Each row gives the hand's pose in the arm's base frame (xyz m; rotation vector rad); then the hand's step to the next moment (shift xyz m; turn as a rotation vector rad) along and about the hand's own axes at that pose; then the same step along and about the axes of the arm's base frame.
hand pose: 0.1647 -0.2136 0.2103 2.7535 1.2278 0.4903
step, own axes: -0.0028 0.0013 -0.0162 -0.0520 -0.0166 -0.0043
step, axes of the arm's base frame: -0.0061 -0.0038 0.0149 -0.0457 -0.0274 -0.0126
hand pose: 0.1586 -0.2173 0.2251 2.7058 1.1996 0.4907
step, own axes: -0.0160 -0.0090 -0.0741 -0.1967 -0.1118 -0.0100
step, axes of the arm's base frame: -0.0422 -0.0060 0.0633 -0.2048 -0.0706 -0.0660
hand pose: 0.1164 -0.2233 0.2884 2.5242 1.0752 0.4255
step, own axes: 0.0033 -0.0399 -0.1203 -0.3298 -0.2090 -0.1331
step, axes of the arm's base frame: -0.0718 0.0534 0.0898 -0.4043 -0.0801 -0.0168
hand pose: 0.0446 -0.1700 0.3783 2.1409 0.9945 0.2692
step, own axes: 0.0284 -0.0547 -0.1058 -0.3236 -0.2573 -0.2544
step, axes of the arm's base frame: -0.0613 0.1010 0.0321 -0.4842 0.0106 0.0331
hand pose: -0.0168 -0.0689 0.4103 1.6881 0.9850 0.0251
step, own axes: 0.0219 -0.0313 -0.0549 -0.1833 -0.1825 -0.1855
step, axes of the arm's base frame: -0.0306 0.0576 -0.0147 -0.3158 0.0397 0.0045
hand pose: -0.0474 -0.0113 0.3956 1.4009 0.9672 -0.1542
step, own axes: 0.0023 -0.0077 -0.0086 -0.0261 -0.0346 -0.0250
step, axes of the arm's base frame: -0.0074 0.0067 -0.0062 -0.0496 0.0025 -0.0060
